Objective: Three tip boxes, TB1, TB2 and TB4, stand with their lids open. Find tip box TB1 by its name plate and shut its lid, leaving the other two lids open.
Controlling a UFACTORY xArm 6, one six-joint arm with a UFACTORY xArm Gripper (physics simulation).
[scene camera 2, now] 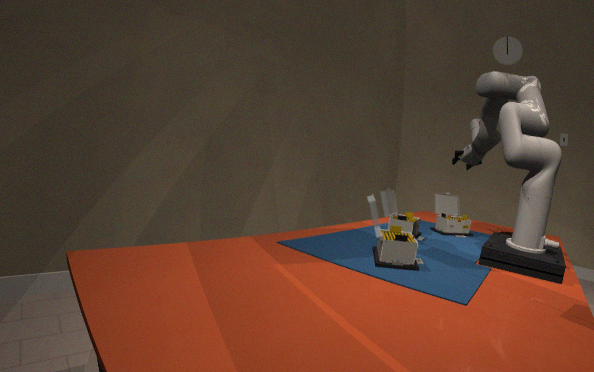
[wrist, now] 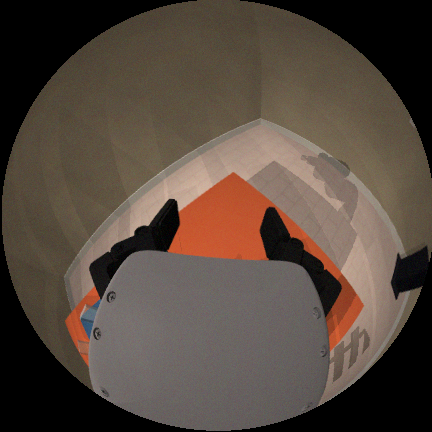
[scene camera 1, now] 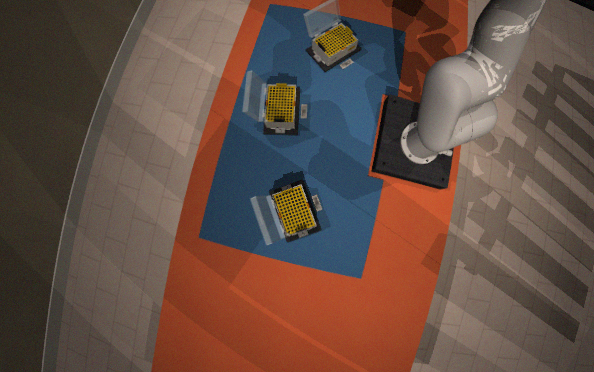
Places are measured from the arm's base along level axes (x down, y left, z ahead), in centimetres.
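Pixels of known places: gripper, fingertip midpoint: [scene camera 2: 459,164] [wrist: 220,214]; arm's base, link origin: [scene camera 2: 525,247] [scene camera 1: 419,142].
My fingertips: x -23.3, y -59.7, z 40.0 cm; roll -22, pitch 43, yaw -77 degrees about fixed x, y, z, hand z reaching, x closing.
Ahead of a thing's pixels: the offset from my fingertips to its top centre. "spot": to the spot under its first point. Level surfaces: height alone.
Three tip boxes with yellow racks stand with their clear lids open. One tip box {dx +21.8, dy +33.4, dz -9.8 cm} [scene camera 1: 334,42] [scene camera 2: 453,224] is at the top of the mat in scene camera 1, its lid {spot: dx +19.2, dy +28.1, dz -3.6 cm} [scene camera 1: 322,19] [scene camera 2: 447,204] upright. A second tip box {dx +21.8, dy +57.9, dz +1.2 cm} [scene camera 1: 281,105] [scene camera 2: 404,227] is at the middle left, its lid [scene camera 1: 254,96] [scene camera 2: 388,202] open. A third tip box {dx +21.8, dy +86.3, dz -9.5 cm} [scene camera 1: 295,210] [scene camera 2: 397,249] is lower down, its lid {dx +13.1, dy +90.6, dz -2.9 cm} [scene camera 1: 267,220] [scene camera 2: 374,215] open. The name plates are too small to read, so I cannot tell which is TB1. My gripper [scene camera 2: 461,162] [wrist: 220,214] is open and empty, high above the table, away from the boxes.
The blue mat {dx +28.5 cm} [scene camera 1: 340,240] [scene camera 2: 440,280] lies on the orange table {dx +28.8 cm} [scene camera 1: 280,310] [scene camera 2: 200,310] [wrist: 215,210] under the boxes. The black robot base [scene camera 1: 392,167] [scene camera 2: 520,264] stands at the mat's right edge in scene camera 1. The open lids rise on the side of the boxes away from the base.
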